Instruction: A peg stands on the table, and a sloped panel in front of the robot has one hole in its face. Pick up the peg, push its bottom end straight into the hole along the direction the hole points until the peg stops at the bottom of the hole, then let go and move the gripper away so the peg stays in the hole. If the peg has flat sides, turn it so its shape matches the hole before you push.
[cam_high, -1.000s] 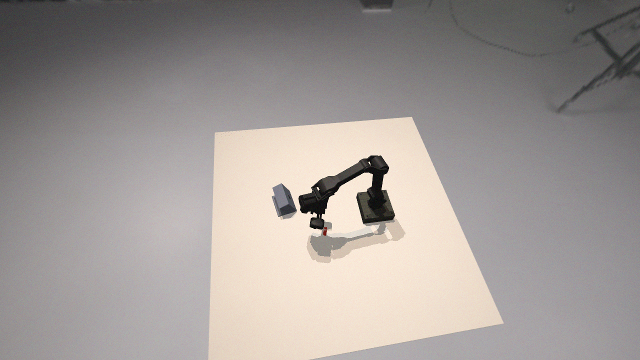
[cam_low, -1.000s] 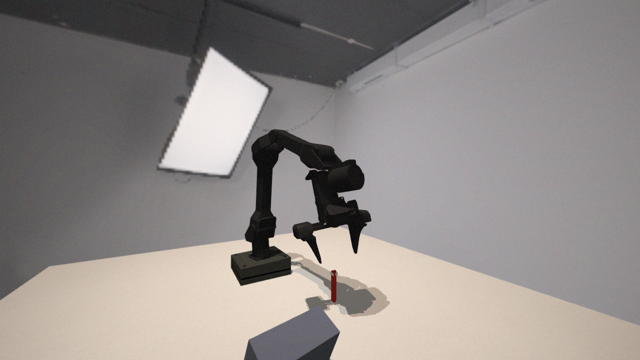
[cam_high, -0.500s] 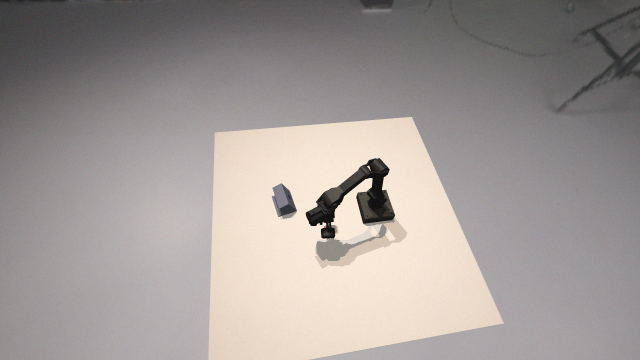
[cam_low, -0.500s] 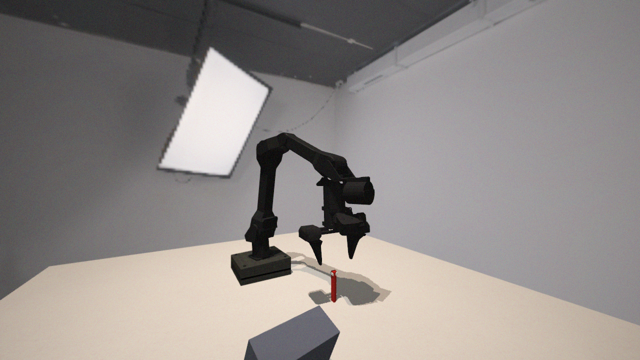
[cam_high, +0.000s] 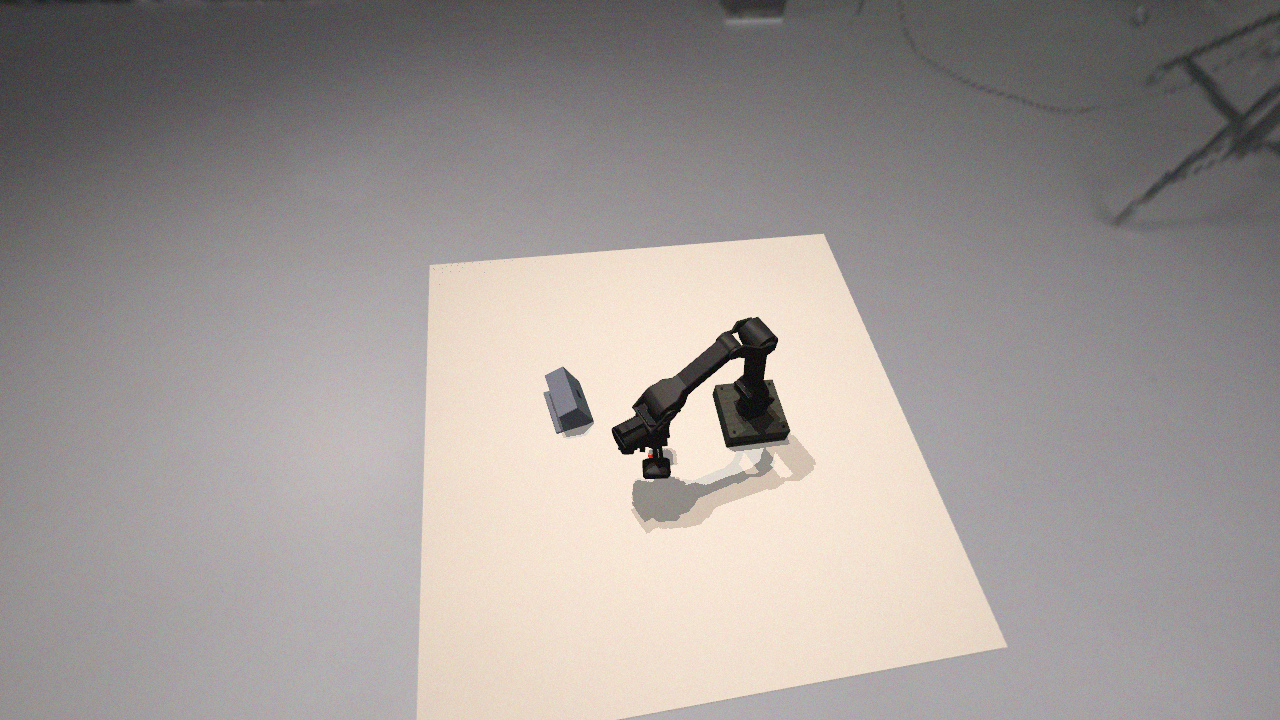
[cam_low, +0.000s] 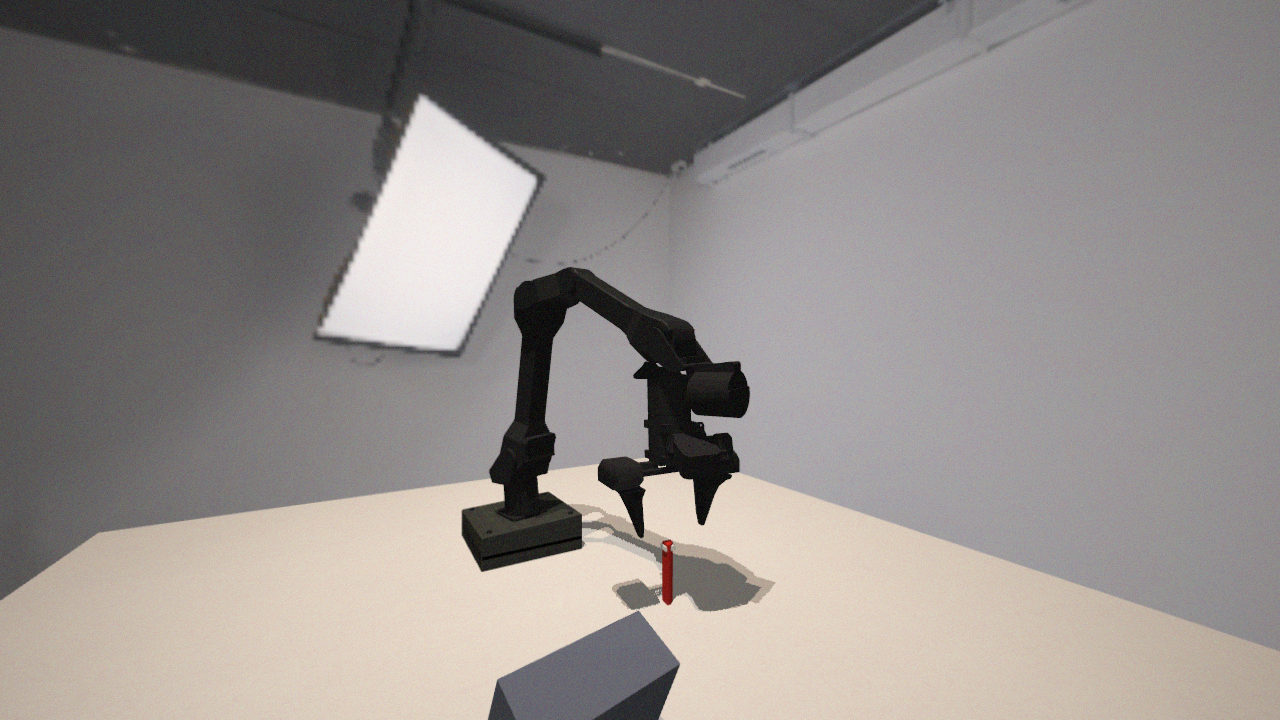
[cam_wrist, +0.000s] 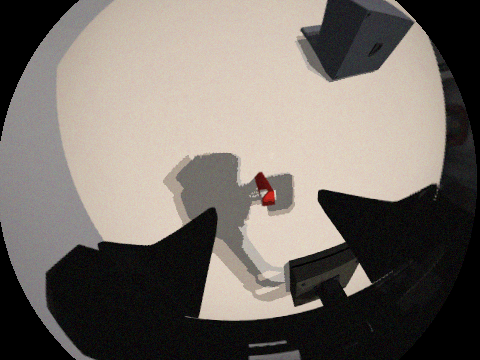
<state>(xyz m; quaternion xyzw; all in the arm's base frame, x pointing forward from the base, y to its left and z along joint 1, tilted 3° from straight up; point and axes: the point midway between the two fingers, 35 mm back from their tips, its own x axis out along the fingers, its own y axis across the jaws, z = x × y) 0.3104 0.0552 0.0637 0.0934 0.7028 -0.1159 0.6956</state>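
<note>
My gripper tip is 4 cm above the thin red peg and 1 cm past it. The rest, counted from my gripper tip: grey sloped panel 24 cm to the right, 13 cm ahead, 5 cm below.
</note>
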